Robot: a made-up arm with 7 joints.
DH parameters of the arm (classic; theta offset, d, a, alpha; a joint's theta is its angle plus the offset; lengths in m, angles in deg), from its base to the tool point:
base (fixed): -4.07 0 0 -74.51
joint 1: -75.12 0.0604 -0.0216 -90
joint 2: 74 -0.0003 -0.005 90
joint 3: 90 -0.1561 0.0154 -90
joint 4: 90 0.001 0.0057 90
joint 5: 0 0.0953 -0.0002 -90
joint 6: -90 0 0.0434 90
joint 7: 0 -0.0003 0 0
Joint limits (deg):
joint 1: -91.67..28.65
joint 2: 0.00..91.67
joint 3: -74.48..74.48
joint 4: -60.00..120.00
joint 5: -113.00..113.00
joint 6: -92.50..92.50
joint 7: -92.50..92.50
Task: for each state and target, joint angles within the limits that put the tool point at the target. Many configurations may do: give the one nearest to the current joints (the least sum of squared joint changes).
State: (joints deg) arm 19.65 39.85 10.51 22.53 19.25 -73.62 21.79
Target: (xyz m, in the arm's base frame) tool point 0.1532 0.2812 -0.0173
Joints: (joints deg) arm -25.37 72.51 20.96 47.06 18.20 -44.86 21.79
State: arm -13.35 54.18 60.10 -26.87 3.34 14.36 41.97
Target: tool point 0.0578 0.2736 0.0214
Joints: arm -9.62 53.34 72.79 -10.40 4.39 18.98 41.97
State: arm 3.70 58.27 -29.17 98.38 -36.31 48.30 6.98
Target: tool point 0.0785 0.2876 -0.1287
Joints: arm -42.83 60.74 -28.77 97.71 -36.03 66.39 6.98
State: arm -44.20 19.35 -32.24 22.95 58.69 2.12 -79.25
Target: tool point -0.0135 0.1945 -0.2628
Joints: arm 2.44 34.32 -34.82 60.80 57.51 5.57 -79.25
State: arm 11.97 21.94 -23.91 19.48 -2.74 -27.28 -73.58
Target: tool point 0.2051 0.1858 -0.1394
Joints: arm -32.33 42.97 -8.88 37.73 -4.37 -16.77 -73.58
